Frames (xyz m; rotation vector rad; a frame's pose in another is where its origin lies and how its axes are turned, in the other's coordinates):
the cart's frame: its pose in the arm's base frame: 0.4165 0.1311 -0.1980 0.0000 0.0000 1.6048
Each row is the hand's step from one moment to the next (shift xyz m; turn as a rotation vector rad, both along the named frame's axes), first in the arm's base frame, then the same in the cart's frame.
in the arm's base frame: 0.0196 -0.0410 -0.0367 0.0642 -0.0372 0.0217
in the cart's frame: -0.0416 -0.0182 -0.0367 -0.0394 -0.0629 0.0217
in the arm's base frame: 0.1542 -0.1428 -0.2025 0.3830 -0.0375 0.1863
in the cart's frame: -0.1480 -0.1493 -0.2025 -0.0505 -0.3815 0.1863
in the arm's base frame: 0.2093 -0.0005 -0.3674 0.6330 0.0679 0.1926
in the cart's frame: -0.0076 -0.2092 -0.3674 0.0463 -0.6349 0.1926
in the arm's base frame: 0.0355 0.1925 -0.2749 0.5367 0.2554 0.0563
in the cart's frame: 0.1912 -0.0420 -0.2749 0.2370 -0.5451 0.0563
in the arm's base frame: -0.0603 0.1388 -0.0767 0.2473 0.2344 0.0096
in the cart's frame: 0.1408 0.0555 -0.0767 0.2259 -0.2551 0.0096
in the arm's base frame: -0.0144 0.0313 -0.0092 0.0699 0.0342 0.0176
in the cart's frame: 0.0318 0.0133 -0.0092 0.0318 -0.0710 0.0176
